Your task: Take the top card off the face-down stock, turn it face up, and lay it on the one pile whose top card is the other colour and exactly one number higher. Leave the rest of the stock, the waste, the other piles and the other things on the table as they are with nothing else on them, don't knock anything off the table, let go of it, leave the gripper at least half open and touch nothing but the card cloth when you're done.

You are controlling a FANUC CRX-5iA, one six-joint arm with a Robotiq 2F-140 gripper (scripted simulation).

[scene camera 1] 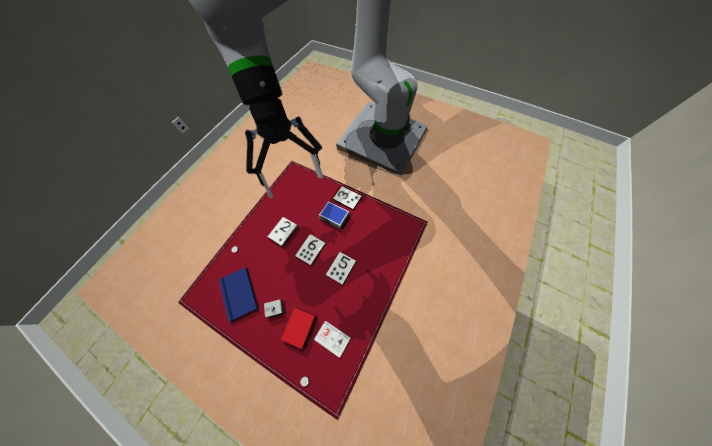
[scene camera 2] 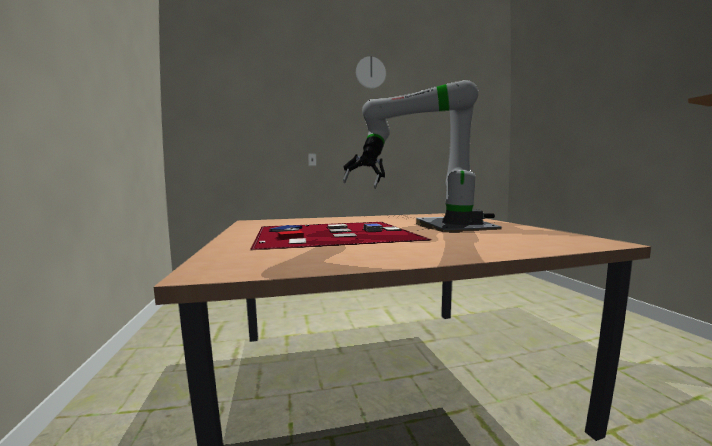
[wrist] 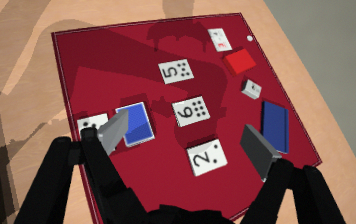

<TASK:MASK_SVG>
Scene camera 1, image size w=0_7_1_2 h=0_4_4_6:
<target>my gripper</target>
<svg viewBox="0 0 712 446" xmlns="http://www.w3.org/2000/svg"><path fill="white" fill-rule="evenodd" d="M279 98L264 100L250 105L249 109L255 121L256 130L245 131L247 139L246 171L248 174L257 175L260 184L265 187L270 199L273 198L273 195L261 172L270 143L276 144L287 139L295 142L312 154L311 158L318 178L324 178L318 157L318 152L322 150L321 144L304 126L299 116L292 120L287 118L282 101ZM258 134L264 141L256 167L253 168L253 140L256 138L256 134ZM291 125L297 127L313 147L290 131Z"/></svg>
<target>red box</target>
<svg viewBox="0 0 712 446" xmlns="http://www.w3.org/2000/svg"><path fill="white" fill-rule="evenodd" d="M294 308L281 340L298 348L304 348L316 316Z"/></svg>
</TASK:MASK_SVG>
